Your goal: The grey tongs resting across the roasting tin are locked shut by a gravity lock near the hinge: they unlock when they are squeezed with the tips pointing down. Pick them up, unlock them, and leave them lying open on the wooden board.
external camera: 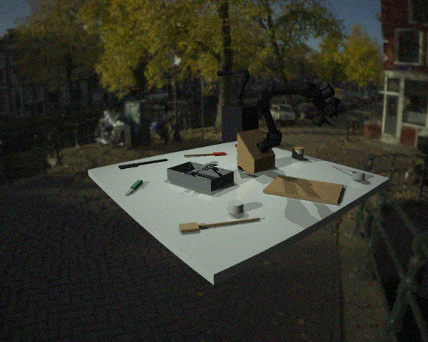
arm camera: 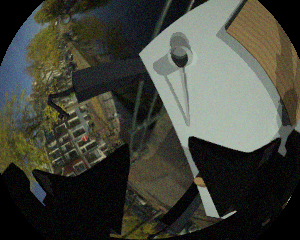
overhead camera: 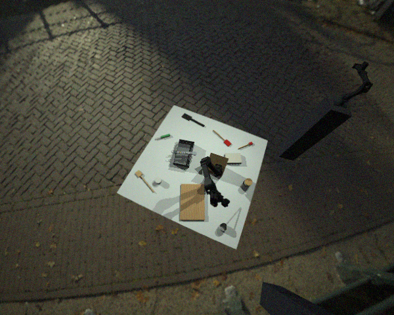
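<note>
The yellow mark is 550 mm ahead of my gripper tip, 470 mm to the right of it and 240 mm below it. Round my gripper tip: jar 350 mm to the right, 280 mm below, 230 mm behind; then roasting tin 520 mm ahead, 500 mm to the right, 280 mm below; then wooden board 300 mm below, 280 mm ahead, 10 mm to the right.
</note>
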